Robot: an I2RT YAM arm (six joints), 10 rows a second.
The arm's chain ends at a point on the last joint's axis. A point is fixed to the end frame.
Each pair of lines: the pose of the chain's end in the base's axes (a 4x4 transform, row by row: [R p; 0 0 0 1], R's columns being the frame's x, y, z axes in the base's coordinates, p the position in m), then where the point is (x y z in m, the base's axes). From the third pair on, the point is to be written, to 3 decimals.
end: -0.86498 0.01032 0.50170 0.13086; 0.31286 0.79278 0.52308 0.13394; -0.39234 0.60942 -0.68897 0.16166; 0 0 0 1
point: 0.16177 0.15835 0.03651
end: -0.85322 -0.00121 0.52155 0.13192; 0.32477 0.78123 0.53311 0.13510; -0.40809 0.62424 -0.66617 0.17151; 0 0 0 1
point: 0.16611 0.16167 0.04766
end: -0.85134 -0.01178 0.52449 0.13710; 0.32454 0.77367 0.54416 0.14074; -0.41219 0.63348 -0.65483 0.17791; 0 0 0 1
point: 0.172 0.169 0.055
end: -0.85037 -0.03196 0.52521 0.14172; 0.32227 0.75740 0.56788 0.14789; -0.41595 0.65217 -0.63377 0.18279; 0 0 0 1
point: 0.178 0.180 0.061
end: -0.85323 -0.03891 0.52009 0.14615; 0.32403 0.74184 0.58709 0.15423; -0.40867 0.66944 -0.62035 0.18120; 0 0 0 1
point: 0.182 0.189 0.060
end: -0.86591 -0.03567 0.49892 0.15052; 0.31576 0.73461 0.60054 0.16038; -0.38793 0.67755 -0.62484 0.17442; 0 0 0 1
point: 0.184 0.197 0.053
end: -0.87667 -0.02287 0.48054 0.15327; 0.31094 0.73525 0.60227 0.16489; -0.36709 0.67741 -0.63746 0.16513; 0 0 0 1
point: 0.183 0.202 0.043
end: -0.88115 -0.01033 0.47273 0.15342; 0.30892 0.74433 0.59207 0.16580; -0.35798 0.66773 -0.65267 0.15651; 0 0 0 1
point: 0.182 0.201 0.033
